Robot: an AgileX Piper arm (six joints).
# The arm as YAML. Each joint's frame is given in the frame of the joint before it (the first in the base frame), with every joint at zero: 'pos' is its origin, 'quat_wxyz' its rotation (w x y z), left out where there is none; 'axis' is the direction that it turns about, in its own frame. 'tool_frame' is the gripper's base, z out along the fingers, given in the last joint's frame.
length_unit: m
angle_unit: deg
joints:
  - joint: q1
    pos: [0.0, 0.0, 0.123]
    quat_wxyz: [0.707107, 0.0, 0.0, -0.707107]
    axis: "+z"
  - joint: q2
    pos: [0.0, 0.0, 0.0]
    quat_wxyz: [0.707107, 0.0, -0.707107, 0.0]
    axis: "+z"
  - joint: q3
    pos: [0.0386, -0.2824, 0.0]
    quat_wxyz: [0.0, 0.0, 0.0, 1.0]
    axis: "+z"
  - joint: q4
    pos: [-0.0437, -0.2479, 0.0]
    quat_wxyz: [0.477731, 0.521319, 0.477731, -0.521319]
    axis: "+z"
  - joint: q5
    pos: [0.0, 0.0, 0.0]
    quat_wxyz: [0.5, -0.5, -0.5, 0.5]
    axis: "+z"
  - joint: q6
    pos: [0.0, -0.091, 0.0]
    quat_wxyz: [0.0, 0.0, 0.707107, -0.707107]
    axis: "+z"
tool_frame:
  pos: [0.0, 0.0, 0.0]
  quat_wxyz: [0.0, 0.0, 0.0, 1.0]
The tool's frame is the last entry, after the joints.
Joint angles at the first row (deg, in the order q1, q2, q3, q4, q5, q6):
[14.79, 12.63, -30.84, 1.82, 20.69, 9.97]
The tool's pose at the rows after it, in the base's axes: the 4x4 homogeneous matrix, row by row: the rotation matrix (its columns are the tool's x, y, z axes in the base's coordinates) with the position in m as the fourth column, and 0 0 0 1 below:
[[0.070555 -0.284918 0.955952 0.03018], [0.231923 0.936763 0.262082 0.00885], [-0.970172 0.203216 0.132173 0.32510], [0 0 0 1]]
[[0.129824 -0.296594 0.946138 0.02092], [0.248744 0.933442 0.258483 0.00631], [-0.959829 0.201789 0.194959 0.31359], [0 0 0 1]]
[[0.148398 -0.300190 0.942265 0.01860], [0.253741 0.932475 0.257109 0.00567], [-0.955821 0.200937 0.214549 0.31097], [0 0 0 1]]
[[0.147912 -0.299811 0.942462 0.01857], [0.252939 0.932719 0.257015 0.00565], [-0.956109 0.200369 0.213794 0.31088], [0 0 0 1]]
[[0.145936 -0.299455 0.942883 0.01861], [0.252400 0.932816 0.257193 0.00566], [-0.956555 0.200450 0.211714 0.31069], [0 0 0 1]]
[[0.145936 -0.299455 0.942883 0.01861], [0.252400 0.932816 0.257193 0.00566], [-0.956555 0.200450 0.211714 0.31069], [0 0 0 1]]
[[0.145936 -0.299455 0.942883 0.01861], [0.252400 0.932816 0.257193 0.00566], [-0.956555 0.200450 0.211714 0.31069], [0 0 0 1]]
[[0.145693 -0.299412 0.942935 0.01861], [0.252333 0.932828 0.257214 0.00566], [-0.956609 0.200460 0.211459 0.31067], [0 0 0 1]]
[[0.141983 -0.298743 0.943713 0.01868], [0.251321 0.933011 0.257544 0.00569], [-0.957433 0.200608 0.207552 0.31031], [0 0 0 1]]
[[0.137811 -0.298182 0.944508 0.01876], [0.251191 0.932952 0.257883 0.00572], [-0.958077 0.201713 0.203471 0.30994], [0 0 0 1]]
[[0.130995 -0.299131 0.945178 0.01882], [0.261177 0.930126 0.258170 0.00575], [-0.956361 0.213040 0.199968 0.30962], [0 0 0 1]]
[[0.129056 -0.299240 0.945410 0.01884], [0.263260 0.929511 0.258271 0.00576], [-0.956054 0.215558 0.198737 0.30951], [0 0 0 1]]
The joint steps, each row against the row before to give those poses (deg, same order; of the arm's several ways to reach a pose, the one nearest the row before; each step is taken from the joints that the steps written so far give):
[0.00, -7.15, 5.67, 0.01, -3.58, 0.19]
[0.00, -4.93, 3.11, -0.01, -1.84, 0.06]
[0.00, -1.28, 0.77, 0.01, -0.63, -0.02]
[0.00, -0.02, 0.00, -0.04, 0.06, 0.00]
[0.00, 0.00, 0.00, -0.02, 0.12, 0.02]
[0.00, 0.00, 0.00, 0.00, 0.00, 0.00]
[0.00, 0.00, 0.00, 0.00, 0.00, 0.00]
[0.00, 0.00, 0.00, 0.00, 0.02, 0.00]
[0.00, 0.00, 0.00, 0.00, 0.23, 0.00]
[0.01, 0.00, 0.00, -0.01, 0.23, 0.06]
[-0.01, 0.00, 0.00, 0.02, 0.21, 0.66]
[0.00, 0.00, 0.00, 0.00, 0.07, 0.15]

